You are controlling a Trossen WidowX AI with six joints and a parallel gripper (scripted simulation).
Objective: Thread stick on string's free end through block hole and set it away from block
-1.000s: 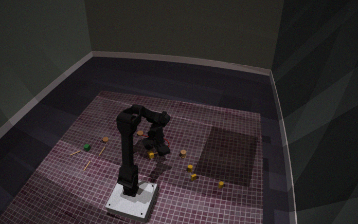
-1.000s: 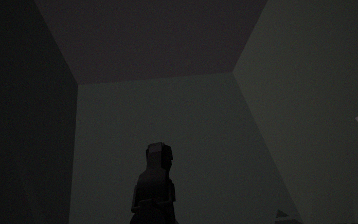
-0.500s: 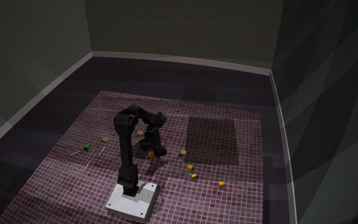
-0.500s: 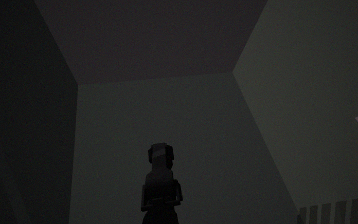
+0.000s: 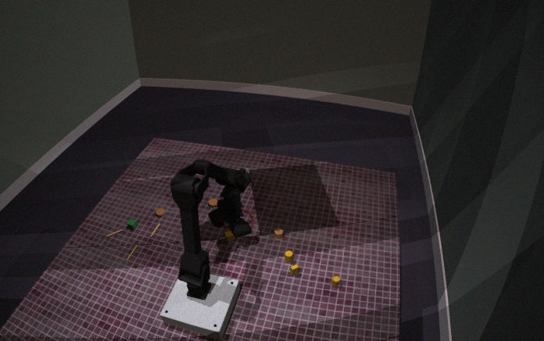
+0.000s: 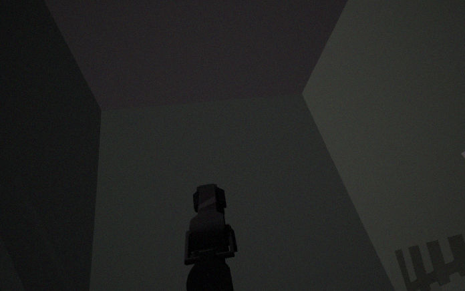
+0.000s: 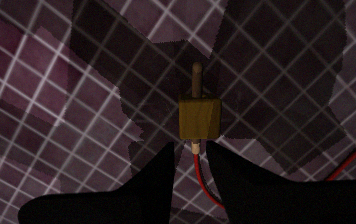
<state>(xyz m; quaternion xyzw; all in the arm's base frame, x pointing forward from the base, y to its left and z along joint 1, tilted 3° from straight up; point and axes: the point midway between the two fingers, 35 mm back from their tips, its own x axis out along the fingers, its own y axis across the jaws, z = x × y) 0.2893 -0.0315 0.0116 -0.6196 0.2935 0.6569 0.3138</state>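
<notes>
The yellow wooden block is 20 mm to the left of my gripper tip, 10 mm below it and 10 mm behind it. The rest, counted from my gripper tip: round wooden button 150 mm ahead, 140 mm to the left, 20 mm below; then thin wooden stick 10 mm to the left, 10 mm below; then wooden cylinder 160 mm to the right, 40 mm ahead, 10 mm below.
</notes>
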